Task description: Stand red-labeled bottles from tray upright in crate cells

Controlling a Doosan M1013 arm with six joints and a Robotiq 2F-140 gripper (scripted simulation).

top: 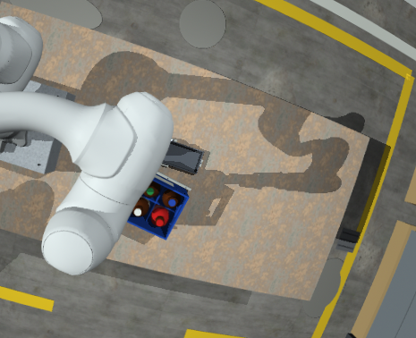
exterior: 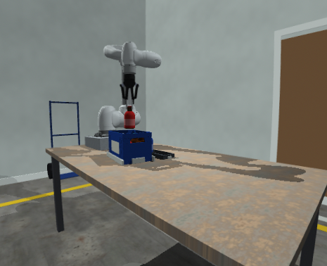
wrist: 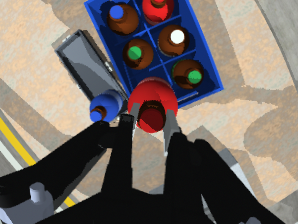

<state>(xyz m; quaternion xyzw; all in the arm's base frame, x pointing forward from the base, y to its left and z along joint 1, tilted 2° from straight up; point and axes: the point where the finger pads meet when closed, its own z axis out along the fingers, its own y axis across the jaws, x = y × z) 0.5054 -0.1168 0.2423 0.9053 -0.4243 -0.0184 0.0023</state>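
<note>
My gripper is now 90 mm above the red-labeled bottle. From my hand the other things lie so: red bottle 150 mm ahead, 130 mm to the right, 260 mm below; blue-capped bottle 40 mm ahead, 130 mm to the left, 270 mm below; blue crate 70 mm ahead, 70 mm to the right, 270 mm below.
</note>
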